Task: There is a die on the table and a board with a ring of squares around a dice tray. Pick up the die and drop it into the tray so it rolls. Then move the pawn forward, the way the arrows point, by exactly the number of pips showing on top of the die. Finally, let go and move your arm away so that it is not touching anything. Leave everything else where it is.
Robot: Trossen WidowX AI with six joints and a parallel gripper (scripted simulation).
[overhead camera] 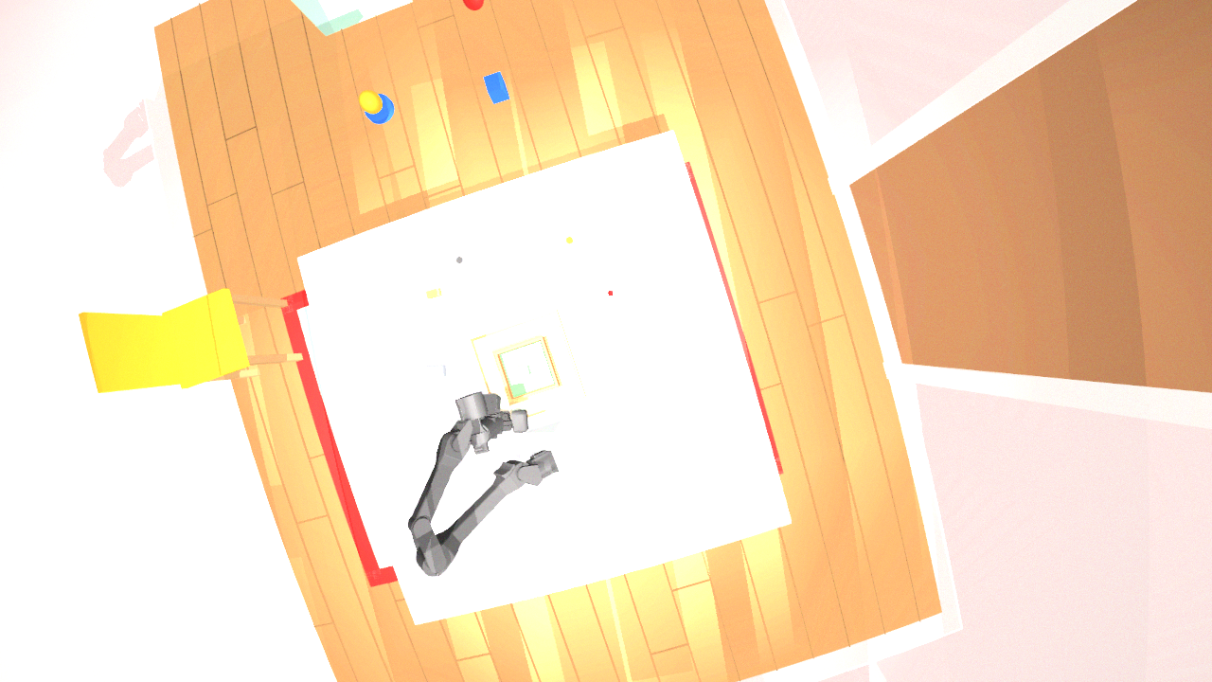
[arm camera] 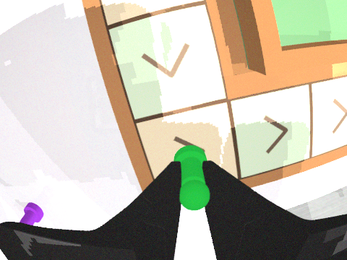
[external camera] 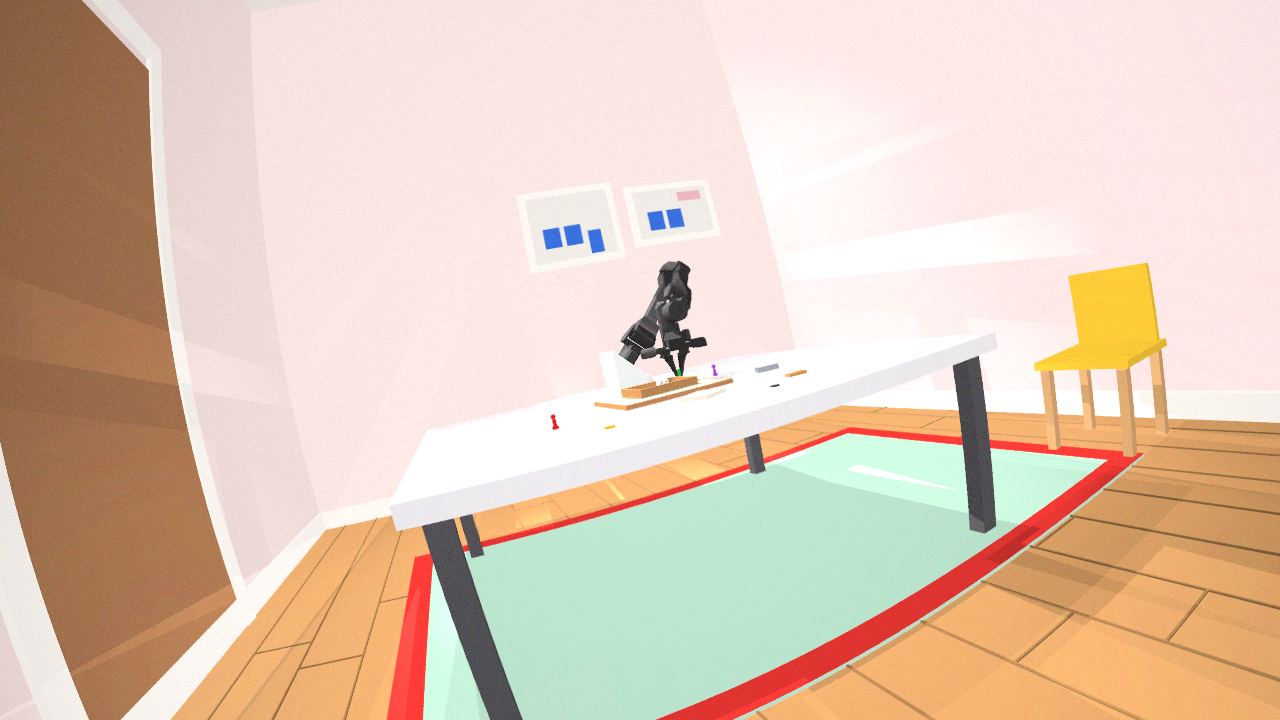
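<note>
Right now my gripper tip is 110 mm short of the white die and 110 mm to the left of it. The rest, counted from my gripper tip: green dice tray (110 mm ahead, 120 mm to the right, 20 mm below); green pawn (10 mm above); purple pawn (20 mm behind, 130 mm to the left, 10 mm below).
</note>
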